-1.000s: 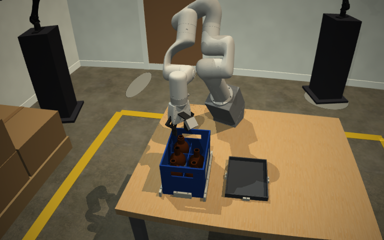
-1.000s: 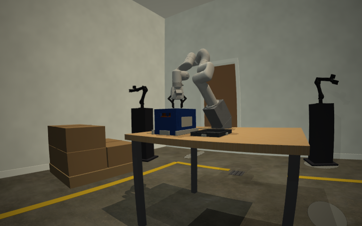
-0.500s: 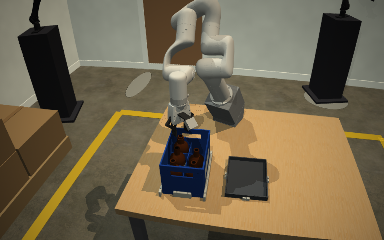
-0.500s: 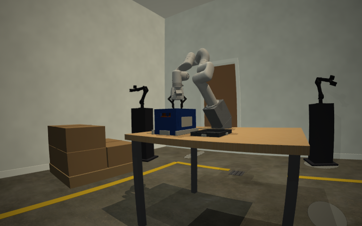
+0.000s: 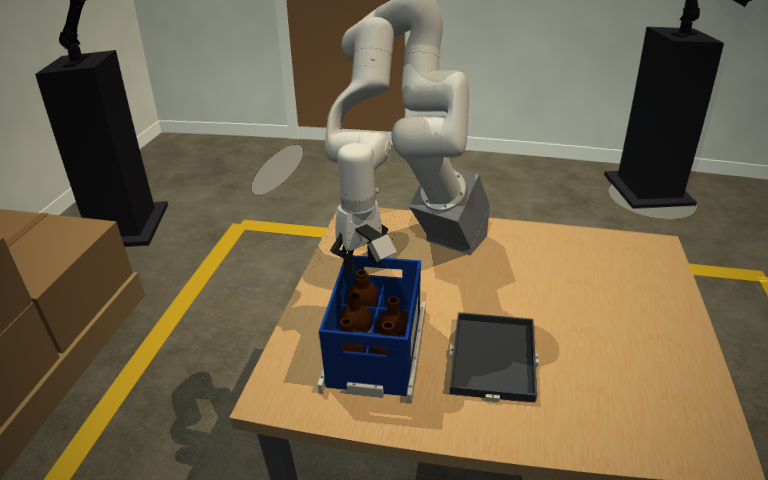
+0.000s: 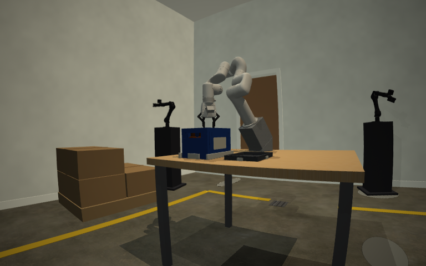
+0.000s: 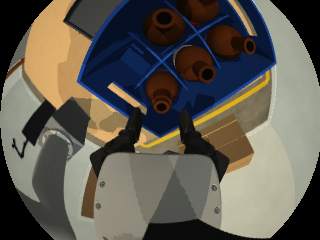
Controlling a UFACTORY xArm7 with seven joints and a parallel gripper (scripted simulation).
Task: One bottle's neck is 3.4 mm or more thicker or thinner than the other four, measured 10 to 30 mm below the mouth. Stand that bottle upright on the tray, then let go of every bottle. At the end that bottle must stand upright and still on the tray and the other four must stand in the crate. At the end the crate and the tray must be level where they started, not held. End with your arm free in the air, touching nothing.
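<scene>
Right now the brown bottle is 11 cm below my hand. The rest, counted from my hand: glass bottle (8 cm ahead, 2 cm to the right, 11 cm below); dark tray (15 cm ahead, 30 cm to the left, 19 cm below); blue crate (9 cm ahead, 2 cm to the left, 12 cm below).
</scene>
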